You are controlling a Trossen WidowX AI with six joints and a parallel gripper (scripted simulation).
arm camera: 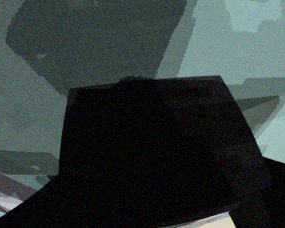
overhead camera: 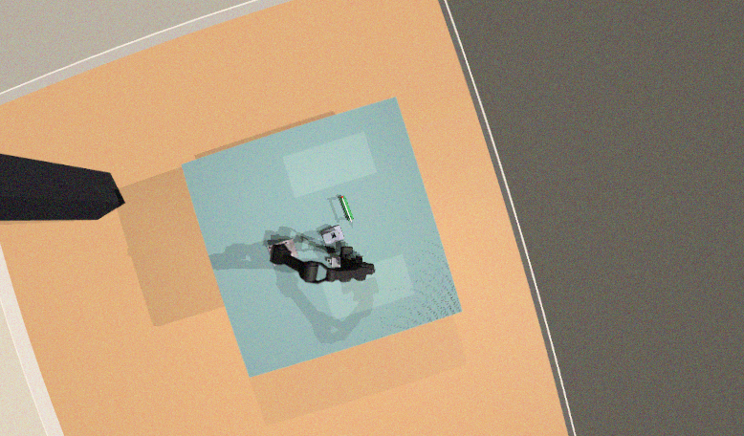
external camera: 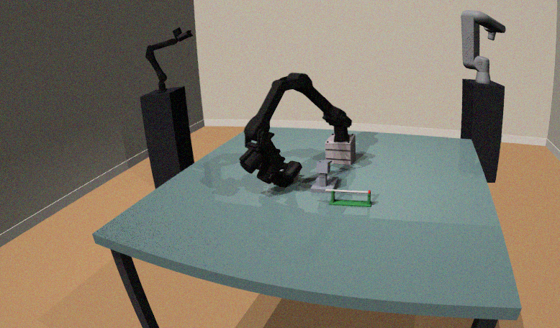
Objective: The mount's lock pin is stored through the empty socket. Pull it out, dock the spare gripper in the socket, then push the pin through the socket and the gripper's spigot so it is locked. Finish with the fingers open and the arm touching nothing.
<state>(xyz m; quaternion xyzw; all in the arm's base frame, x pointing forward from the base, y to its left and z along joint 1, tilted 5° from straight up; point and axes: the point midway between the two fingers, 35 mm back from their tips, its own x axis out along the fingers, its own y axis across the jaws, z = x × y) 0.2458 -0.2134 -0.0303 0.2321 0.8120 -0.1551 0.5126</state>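
My gripper tip is 150 mm to the right of the socket, 40 mm below it and 40 mm short of it. The rest, counted from my gripper tip: spare gripper (20 mm above, 10 mm to the left, 10 mm behind); green cradle (240 mm to the left, 180 mm ahead, 20 mm above).
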